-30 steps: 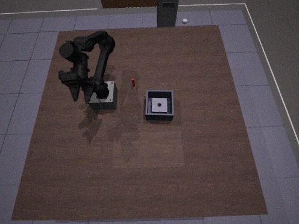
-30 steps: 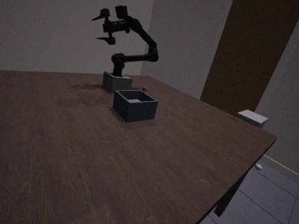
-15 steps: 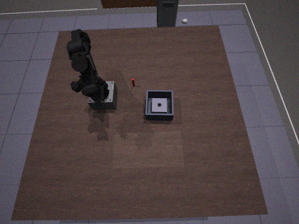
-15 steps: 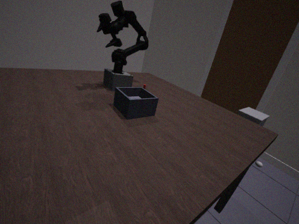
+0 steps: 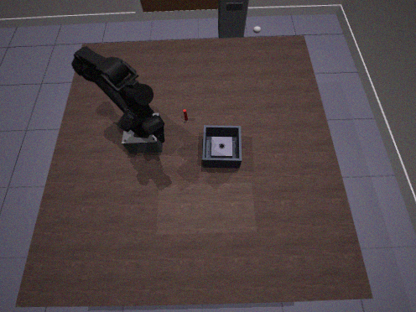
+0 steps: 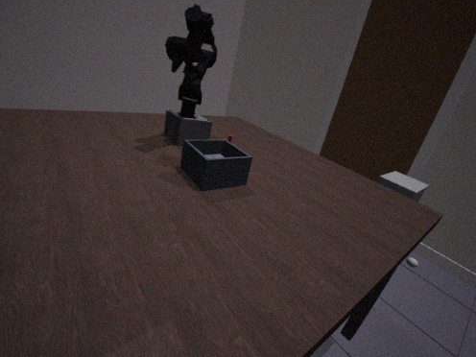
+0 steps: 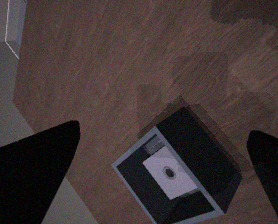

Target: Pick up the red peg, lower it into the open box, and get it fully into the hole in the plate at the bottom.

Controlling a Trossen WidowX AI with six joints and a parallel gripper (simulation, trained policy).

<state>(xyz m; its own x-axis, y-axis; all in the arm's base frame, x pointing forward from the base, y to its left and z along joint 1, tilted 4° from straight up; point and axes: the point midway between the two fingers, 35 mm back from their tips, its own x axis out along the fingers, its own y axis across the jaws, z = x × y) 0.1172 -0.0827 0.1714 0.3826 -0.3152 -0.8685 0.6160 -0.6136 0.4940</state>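
Right now my gripper tip is 23 cm to the right of the red peg, 22 cm above it and 2 cm short of it. Round my gripper tip: grey-blue box (23 cm below, 21 cm ahead, 9 cm to the left); then white plate (21 cm below, 21 cm ahead, 9 cm to the left).
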